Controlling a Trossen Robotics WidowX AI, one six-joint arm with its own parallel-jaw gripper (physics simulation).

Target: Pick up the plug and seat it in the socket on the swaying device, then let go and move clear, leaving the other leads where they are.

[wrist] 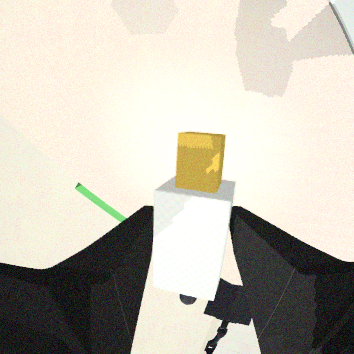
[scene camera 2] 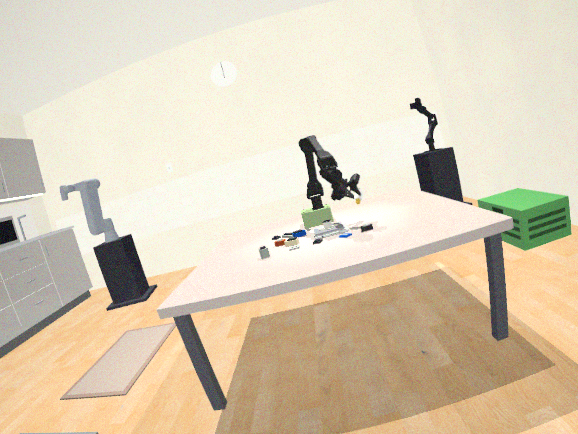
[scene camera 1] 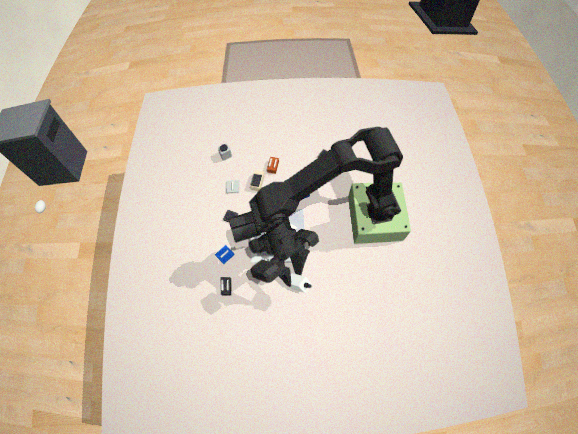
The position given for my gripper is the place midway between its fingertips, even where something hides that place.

Observation:
My gripper (scene camera 1: 294,281) holds a plug (wrist: 191,210), which touches nothing else.
My gripper is seen too in the wrist view (wrist: 192,214).

